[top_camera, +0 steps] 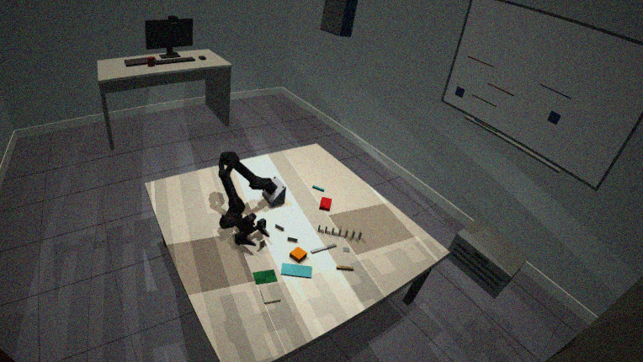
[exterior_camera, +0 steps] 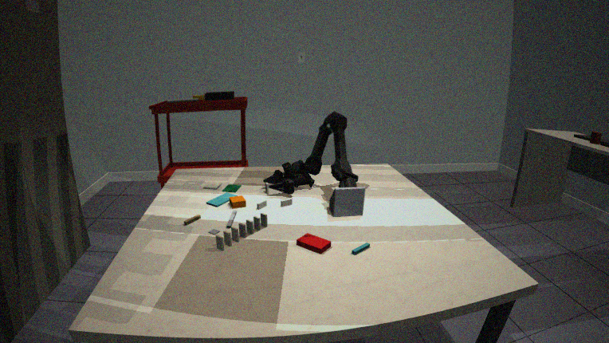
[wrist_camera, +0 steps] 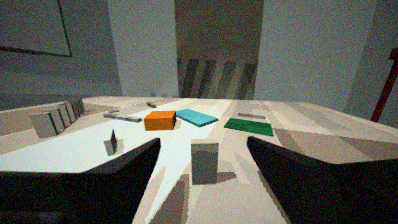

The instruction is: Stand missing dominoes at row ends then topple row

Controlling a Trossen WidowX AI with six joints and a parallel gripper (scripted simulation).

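Now: gripper tip 130 mm short of the orange block, 120 mm to the right of it and 30 mm above it. Also, from my gripper tip: teal card 200 mm ahead, 60 mm to the left, 40 mm below; white card 260 mm ahead, 110 mm to the right, 40 mm below; green card 160 mm ahead, 80 mm to the right, 50 mm below.
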